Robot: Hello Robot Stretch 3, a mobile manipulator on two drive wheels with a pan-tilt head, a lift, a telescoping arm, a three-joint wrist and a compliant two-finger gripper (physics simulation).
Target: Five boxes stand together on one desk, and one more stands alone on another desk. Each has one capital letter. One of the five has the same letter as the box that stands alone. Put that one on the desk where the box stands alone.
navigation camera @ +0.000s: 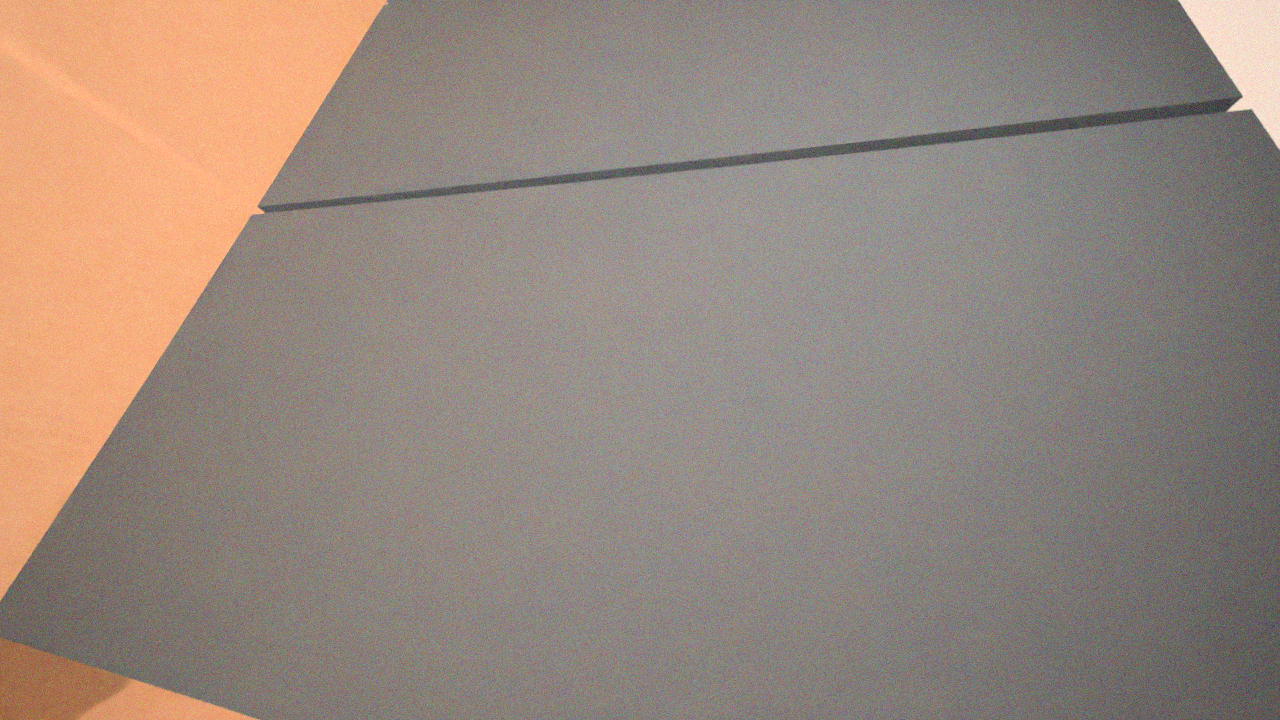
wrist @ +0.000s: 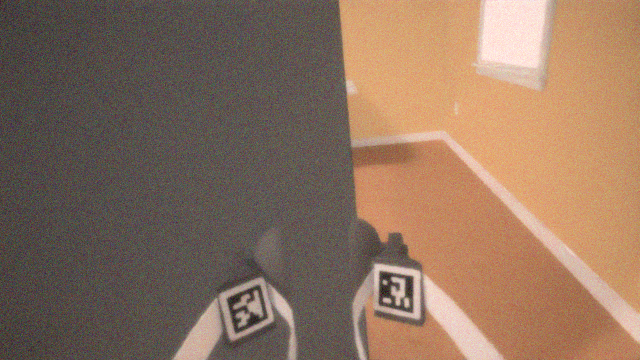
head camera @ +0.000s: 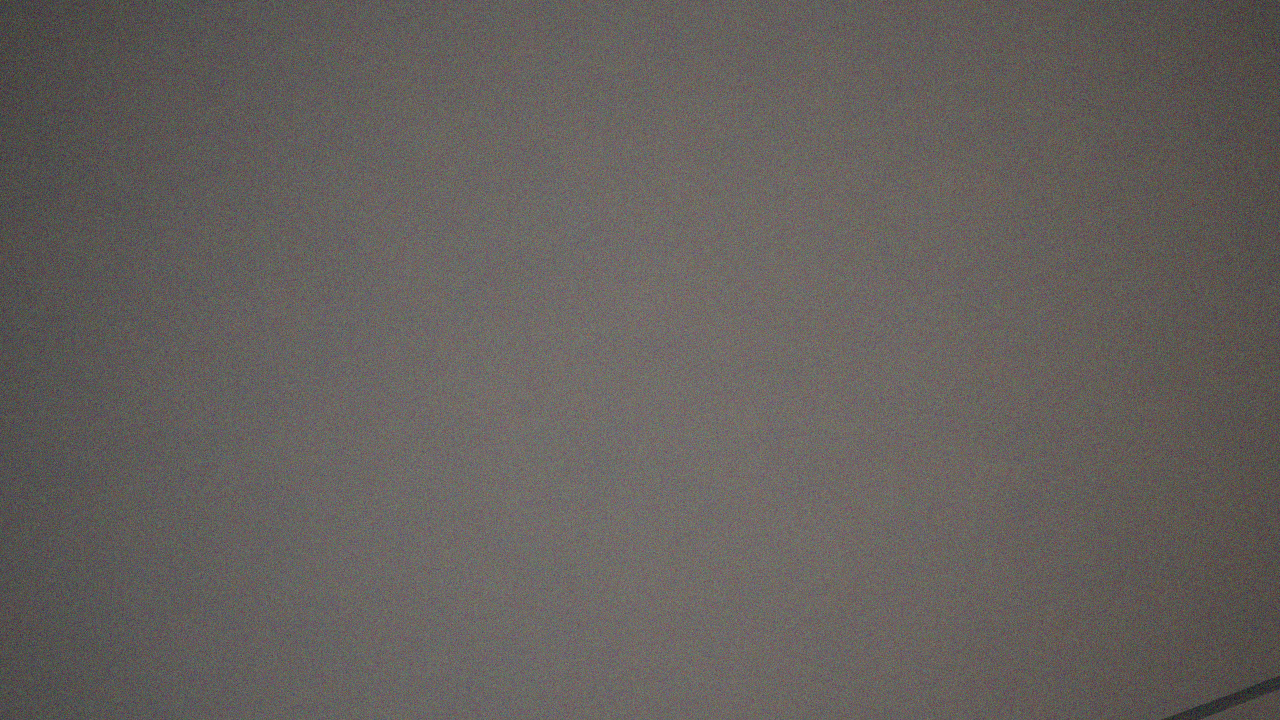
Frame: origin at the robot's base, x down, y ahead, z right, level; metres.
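Seen in the pictures: gripper, fingertip midpoint: (wrist: 318,249).
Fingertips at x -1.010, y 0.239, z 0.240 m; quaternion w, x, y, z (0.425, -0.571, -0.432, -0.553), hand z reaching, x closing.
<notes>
A point is followed by its place in that frame.
None of the lettered boxes shows in the three views, and I cannot make out either desk. My gripper (wrist: 318,249) {y 0.239, x -1.010, z 0.240 m} is at the lower middle of the wrist view. Its two dark fingertips stand apart with nothing between them, so it is open and empty. It is in front of a large dark grey surface, with the right finger across that surface's edge. The gripper does not show in the head or navigation view.
A plain grey surface (head camera: 626,358) {y 0.579, x -1.116, z -0.150 m} (navigation camera: 680,402) {y 0.581, x -1.160, z -0.167 m} (wrist: 165,150) {y 0.560, x -0.993, z 0.021 m} stands close and fills the head view. In the navigation view a dark gap crosses it. Beyond its edge in the wrist view are an orange wall (wrist: 575,165) {y 1.398, x -0.481, z 1.353 m}, brown floor (wrist: 450,240) {y 1.629, x 0.000, z 0.914 m}, white baseboard (wrist: 565,252) {y 1.333, x -0.069, z 1.333 m} and a bright window (wrist: 512,35) {y 2.100, x -1.011, z 1.425 m}.
</notes>
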